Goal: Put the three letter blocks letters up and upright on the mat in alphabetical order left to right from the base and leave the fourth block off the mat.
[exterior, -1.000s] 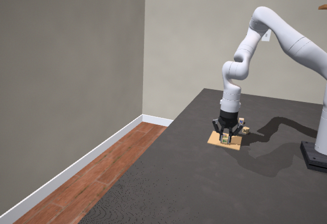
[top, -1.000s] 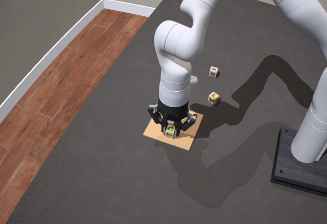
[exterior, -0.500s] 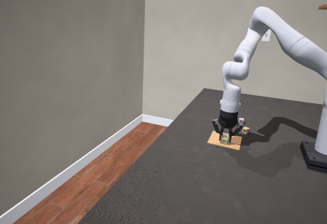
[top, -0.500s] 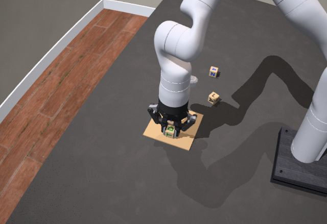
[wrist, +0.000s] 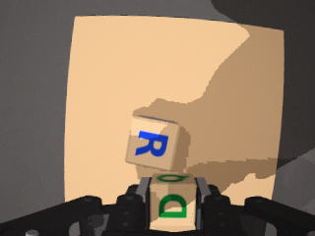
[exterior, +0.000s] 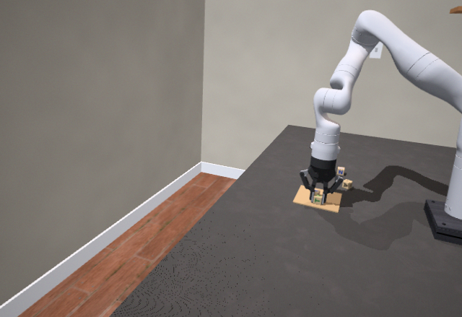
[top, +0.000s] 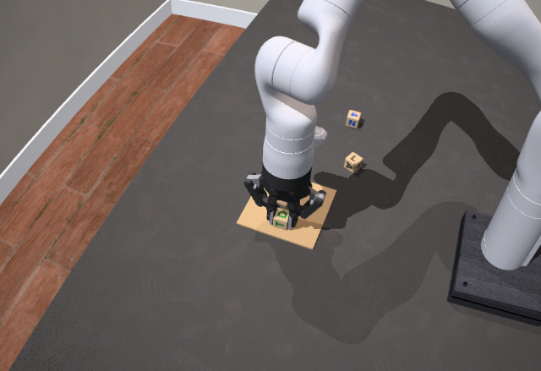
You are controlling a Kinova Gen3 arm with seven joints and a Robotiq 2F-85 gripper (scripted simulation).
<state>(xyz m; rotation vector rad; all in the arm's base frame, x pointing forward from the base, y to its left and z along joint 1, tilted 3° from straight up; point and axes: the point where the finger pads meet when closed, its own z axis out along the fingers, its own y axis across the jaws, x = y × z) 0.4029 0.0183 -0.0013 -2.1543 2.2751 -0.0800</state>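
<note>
Right now the tan mat is 40 mm to the right of my hand and 20 mm below it.
</note>
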